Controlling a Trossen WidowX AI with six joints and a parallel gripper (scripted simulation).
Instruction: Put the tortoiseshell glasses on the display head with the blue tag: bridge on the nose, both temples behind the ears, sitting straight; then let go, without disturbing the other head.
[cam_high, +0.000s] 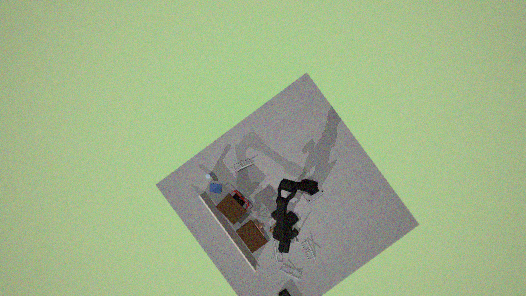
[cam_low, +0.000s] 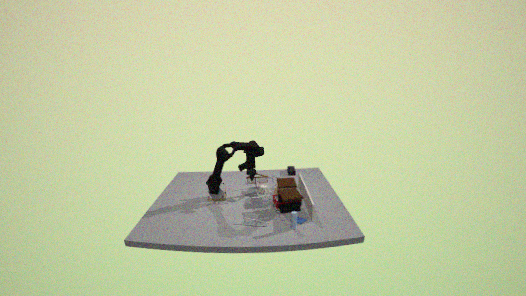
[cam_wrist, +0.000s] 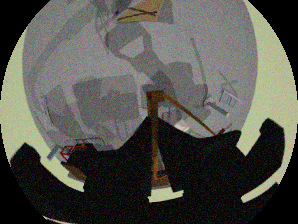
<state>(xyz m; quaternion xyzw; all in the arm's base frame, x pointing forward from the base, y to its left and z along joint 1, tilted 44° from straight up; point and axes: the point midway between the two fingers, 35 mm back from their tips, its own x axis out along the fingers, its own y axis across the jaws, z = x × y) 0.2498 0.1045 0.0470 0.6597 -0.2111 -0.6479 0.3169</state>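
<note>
The white block is 7 cm ahead of my gripper tip, 8 cm to the left of it and 9 cm below it. The rest, counted from my gripper tip: blue tag 30 cm ahead, 38 cm to the right, 11 cm below; white panel 36 cm ahead, 10 cm to the right, 6 cm below; display head 21 cm ahead, 6 cm below.
</note>
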